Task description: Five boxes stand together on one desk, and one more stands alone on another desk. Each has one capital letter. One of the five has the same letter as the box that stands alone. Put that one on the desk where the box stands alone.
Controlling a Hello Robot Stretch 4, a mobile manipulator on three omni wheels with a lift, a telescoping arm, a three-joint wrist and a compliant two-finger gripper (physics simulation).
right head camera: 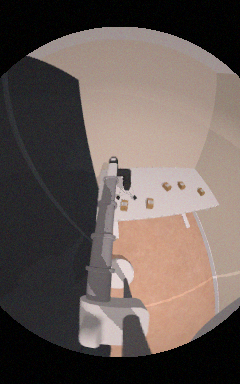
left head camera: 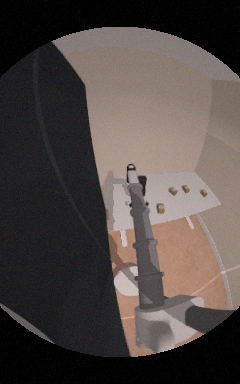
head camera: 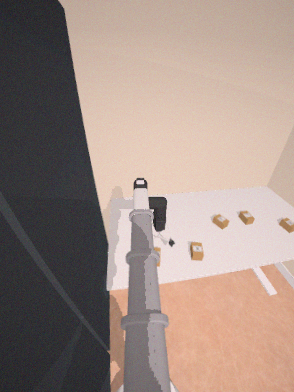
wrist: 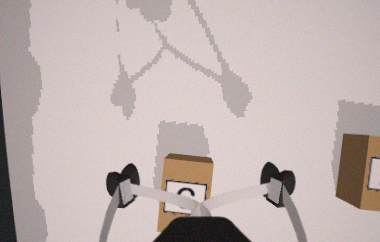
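Where they show: gripper, fingertip midpoint: (right head camera: 125,198) (head camera: 157,246) (wrist: 199,177); robot's base at its link origin: (right head camera: 117,272) (left head camera: 130,280).
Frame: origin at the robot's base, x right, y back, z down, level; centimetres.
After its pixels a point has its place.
Five brown boxes stand on a white desk (head camera: 235,242) @[y -72.1, x 59.7, z -69.3 cm] (left head camera: 182,204) @[y -68.9, x 61.7, z -69.3 cm] (right head camera: 172,202) @[y -67.7, x 58.0, z -69.3 cm] (wrist: 280,115) @[y -73.5, x 20.4, z -69.3 cm]. The leftmost box (head camera: 157,257) (right head camera: 124,205) @[y -61.2, x 7.4, z -74.6 cm] (wrist: 187,170) @[y -67.0, x 7.3, z -74.3 cm] has a white label; its letter has a rounded top and is partly hidden by a finger. My gripper (right head camera: 126,197) @[y -66.8, x 8.7, z -77.1 cm] (wrist: 199,177) @[y -66.8, x 8.7, z -77.1 cm] is open above the desk, its fingertips either side of this box in the wrist view and not touching it. The second box (head camera: 197,251) @[y -64.0, x 31.1, z -74.2 cm] (left head camera: 160,208) @[y -63.3, x 30.3, z -74.5 cm] (right head camera: 150,203) @[y -63.4, x 31.6, z -74.6 cm] (wrist: 352,170) @[y -66.0, x 28.6, z -72.1 cm] stands to the right, its letter cut off in the wrist view. The lone box does not show.
Three more boxes stand farther right: one (head camera: 221,222) @[y -85.8, x 54.5, z -74.1 cm] (right head camera: 167,186) @[y -85.9, x 55.3, z -74.6 cm], another (head camera: 246,217) @[y -89.2, x 74.9, z -74.3 cm] (right head camera: 181,185) @[y -88.5, x 75.5, z -74.1 cm] and the rightmost (head camera: 287,225) @[y -80.1, x 102.4, z -73.2 cm] (right head camera: 201,191) @[y -79.1, x 103.6, z -74.3 cm]. Their letters are too small to read. A large dark surface (head camera: 40,175) @[y -49.8, x -27.6, z -131.9 cm] fills the left side. A beige wall (head camera: 175,110) @[y -133.5, x 25.7, z -136.2 cm] rises behind the desk.
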